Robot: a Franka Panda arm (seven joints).
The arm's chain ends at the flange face. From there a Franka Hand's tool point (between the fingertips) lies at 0.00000 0.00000 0.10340 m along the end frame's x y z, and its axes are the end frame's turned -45 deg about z.
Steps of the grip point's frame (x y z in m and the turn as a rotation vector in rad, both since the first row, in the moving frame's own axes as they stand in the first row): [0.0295, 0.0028, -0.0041, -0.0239, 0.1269, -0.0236]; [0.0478, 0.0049, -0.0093, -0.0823, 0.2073, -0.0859]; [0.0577, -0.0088, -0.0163, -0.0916, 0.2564, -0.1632]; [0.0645, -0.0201, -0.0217, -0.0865, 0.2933, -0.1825]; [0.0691, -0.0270, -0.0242, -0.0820, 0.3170, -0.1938]
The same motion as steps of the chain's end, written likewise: [0.0119, -0.0112, -0.0032, 0.0728, 0.1066, -0.0236]; [0.0167, -0.0204, -0.0067, 0.0884, 0.2048, -0.0859]; [0.0105, -0.0331, -0.0125, 0.1165, 0.2461, -0.1632]; [0.0056, -0.0425, -0.0169, 0.1462, 0.2686, -0.1825]; [0.0029, -0.0484, -0.0187, 0.1662, 0.2821, -0.1938]
